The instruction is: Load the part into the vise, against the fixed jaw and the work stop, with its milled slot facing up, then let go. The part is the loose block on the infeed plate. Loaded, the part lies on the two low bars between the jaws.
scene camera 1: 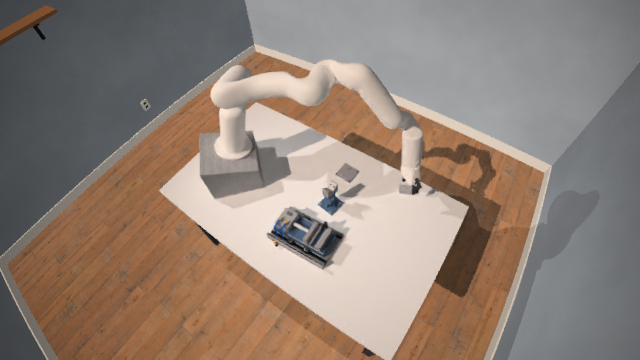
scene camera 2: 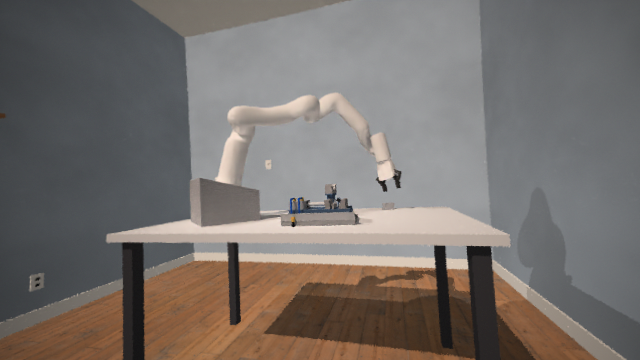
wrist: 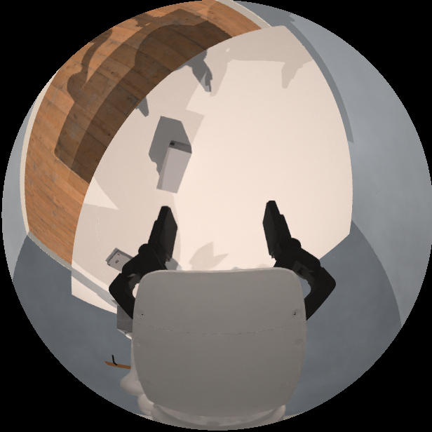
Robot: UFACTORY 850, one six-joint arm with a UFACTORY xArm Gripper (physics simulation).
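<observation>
The loose grey block (scene camera 1: 405, 189) (scene camera 2: 388, 205) (wrist: 175, 168) lies near the table's far edge. In the wrist view its upper face looks plain, and a small dark recess shows at its far end; I cannot tell whether this is the slot. My gripper (scene camera 1: 411, 185) (scene camera 2: 391, 189) (wrist: 218, 213) is open and empty, above the block's height. In the wrist view the block is ahead of the left finger, outside the gap. The vise (scene camera 1: 303, 236) (scene camera 2: 320, 219) has a blue body and grey jaws, with no block visible between them. Its low bars and work stop are too small to tell.
A blue stand with a grey head (scene camera 1: 330, 198) (scene camera 2: 330, 190) stands behind the vise. A flat grey plate (scene camera 1: 347, 172) (wrist: 120, 259) lies beyond the stand. The robot's grey pedestal (scene camera 1: 232, 175) (scene camera 2: 225, 205) stands on the white table (scene camera 1: 380, 280) (scene camera 2: 425, 227).
</observation>
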